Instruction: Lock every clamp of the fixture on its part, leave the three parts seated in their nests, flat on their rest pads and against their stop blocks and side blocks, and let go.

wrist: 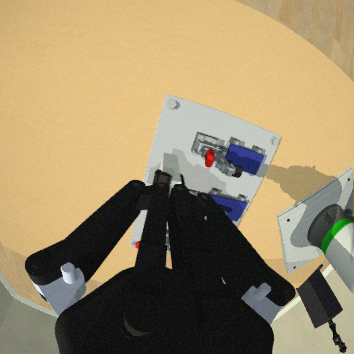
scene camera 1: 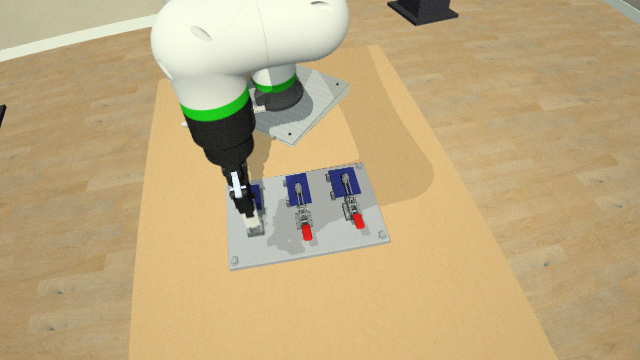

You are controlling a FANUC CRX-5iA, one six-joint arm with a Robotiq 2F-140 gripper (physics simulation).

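Frame: origin at the arm's base, x ahead, y left, z up, level; centimetres.
Seen in the pictures: gripper, fingertip midpoint: [wrist: 167,164] [scene camera 1: 253,223]; arm's base, origin of the base link: [wrist: 324,224] [scene camera 1: 278,94].
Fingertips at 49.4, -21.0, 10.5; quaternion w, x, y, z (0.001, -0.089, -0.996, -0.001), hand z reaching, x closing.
Observation:
Pixels of each thing's top centre, then the offset from my fingertips to it, as dx, dy, dz. "spot": a spot on its surface instead. Level surfaces: height alone.
- grey fixture plate, middle of its top: [wrist: 198,199] [scene camera 1: 302,210] -7.0, +11.8, -11.6
- left clamp, surface spot: [wrist: 207,141] spot: -6.5, -0.7, -8.9
- left clamp's red handle, surface spot: [wrist: 210,157] spot: -5.5, -0.3, -2.2
- left blue part, middle of its top: [wrist: 244,159] [scene camera 1: 251,197] -13.6, +2.1, -9.0
- middle clamp, middle of its top: [scene camera 1: 302,206] -4.2, +11.2, -6.4
- right clamp, middle of its top: [scene camera 1: 352,196] -1.9, +22.0, -5.8
- middle part, middle of its top: [wrist: 223,208] [scene camera 1: 298,188] -12.1, +13.0, -10.0
- right part, middle of its top: [scene camera 1: 344,181] -9.2, +23.6, -9.5
- wooden table, its level: dz -13.1
- front right bolt, middle of its top: [scene camera 1: 382,234] +6.7, +25.2, -10.9
The grey fixture plate [scene camera 1: 330,242] [wrist: 200,117] bears three blue parts. My gripper [scene camera 1: 252,222] [wrist: 167,164] is shut and empty, low by the left clamp [wrist: 207,141], hiding most of it in the scene view; contact is unclear. The left clamp's red handle [wrist: 210,157] appears raised in the wrist view, beside the left blue part [scene camera 1: 257,196] [wrist: 245,159]. The middle clamp [scene camera 1: 303,216] and right clamp [scene camera 1: 351,204] reach over the middle part [scene camera 1: 306,198] [wrist: 237,206] and right part [scene camera 1: 354,189]. Their red handles [scene camera 1: 307,233] [scene camera 1: 358,221] point frontward. Exact seating is too small to tell.
The fixture stands on a wooden table [scene camera 1: 330,310] [wrist: 75,100]. Behind it is the robot's base plate [scene camera 1: 327,95] [wrist: 290,245]. Bolt heads stand at the plate corners, such as the front right bolt [scene camera 1: 382,234]. The arm overhangs the left side.

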